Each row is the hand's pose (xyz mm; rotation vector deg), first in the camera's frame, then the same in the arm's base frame.
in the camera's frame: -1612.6 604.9 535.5 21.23 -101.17 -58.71
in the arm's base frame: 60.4 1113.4 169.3 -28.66 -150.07 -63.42
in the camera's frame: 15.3 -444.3 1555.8 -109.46 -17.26 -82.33
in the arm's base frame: -84.6 91.8 2099.9 106.51 0.38 130.51
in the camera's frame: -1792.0 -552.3 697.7 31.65 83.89 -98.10
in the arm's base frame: -994.9 632.4 398.8 77.11 27.02 -126.90
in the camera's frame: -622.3 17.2 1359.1 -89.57 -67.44 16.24
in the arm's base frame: -34.4 633.2 1497.7 -141.13 -40.77 -26.00
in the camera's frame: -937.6 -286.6 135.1 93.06 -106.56 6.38
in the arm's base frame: -171.8 -30.6 388.5 25.87 -143.77 30.70
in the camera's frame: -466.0 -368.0 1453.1 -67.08 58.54 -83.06
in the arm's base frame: -272.7 366.5 1729.5 -33.76 51.36 -147.70
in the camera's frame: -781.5 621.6 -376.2 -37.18 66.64 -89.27
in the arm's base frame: 753.4 126.4 -91.1 0.80 42.02 -146.34
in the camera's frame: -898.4 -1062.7 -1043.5 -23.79 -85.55 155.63
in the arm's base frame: -493.2 -1156.9 -399.6 -81.02 -27.79 129.03
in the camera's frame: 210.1 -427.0 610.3 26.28 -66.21 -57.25
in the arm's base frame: 256.8 -534.6 1449.2 -11.23 -117.08 -75.97
